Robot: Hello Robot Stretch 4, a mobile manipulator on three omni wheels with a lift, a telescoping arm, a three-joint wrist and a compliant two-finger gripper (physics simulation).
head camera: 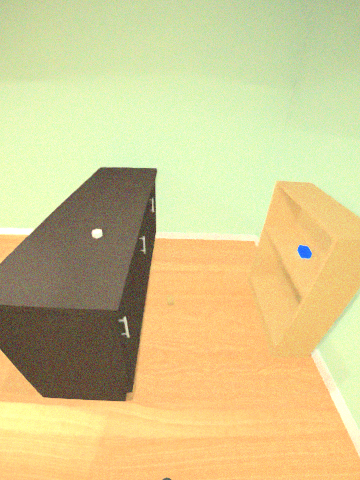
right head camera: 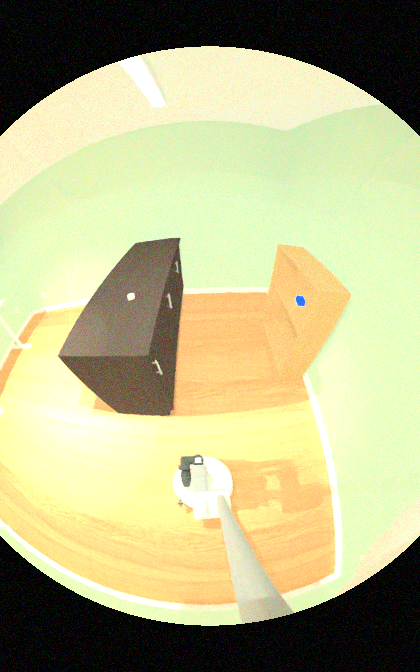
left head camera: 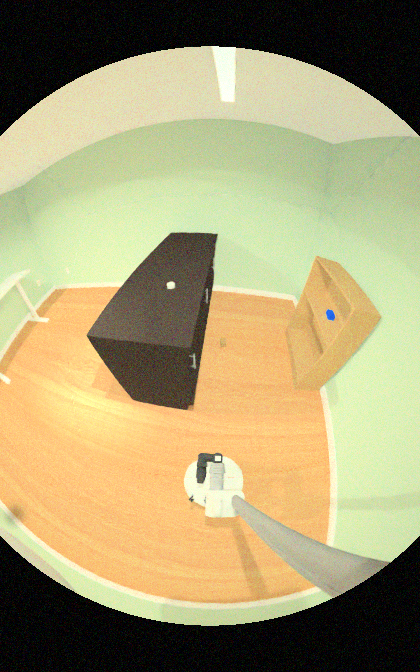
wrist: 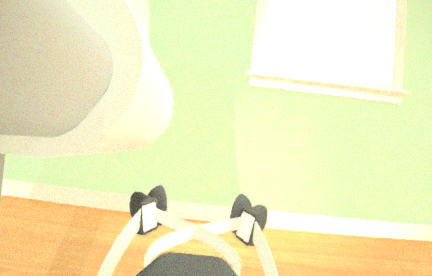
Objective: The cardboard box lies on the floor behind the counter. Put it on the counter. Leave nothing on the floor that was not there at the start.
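Frame: origin at the robot's base, x ahead, y right, z down, level; millimetres.
Seen in the pictures: gripper, between the fingertips: [wrist: 199, 205].
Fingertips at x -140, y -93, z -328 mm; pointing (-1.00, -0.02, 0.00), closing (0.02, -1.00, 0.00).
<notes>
Offsets run from my fingertips to a thing's top centre. Level surfaces: height alone.
A small tan block @(dx +1523, dy +150, dz +305 mm) [head camera: 170, 302] [left head camera: 223, 342] [right head camera: 199, 344] lies on the floor to the right of the dark counter @(dz -555 mm) [head camera: 75, 260] [left head camera: 145, 315] [right head camera: 110, 330], on the side with the handles. It looks like the cardboard box, but it is too small and blurred to be sure. A small white object @(dx +1225, dy -265, dz -579 mm) [head camera: 97, 233] [left head camera: 171, 285] [right head camera: 131, 296] stands on the counter top. My gripper [wrist: 199, 205] is open and empty, with its fingertips well apart. It is beside my base, far from the counter and the tan block.
A wooden bookcase [head camera: 325, 295] [left head camera: 350, 330] [right head camera: 325, 320] stands at the right wall, with a blue object @(dx +1339, dy +1068, dz -366 mm) [head camera: 304, 251] [left head camera: 330, 315] [right head camera: 300, 300] on a shelf. A white table's leg [left head camera: 27, 300] shows at the far left. The wrist view shows a wall with a window [wrist: 327, 40].
</notes>
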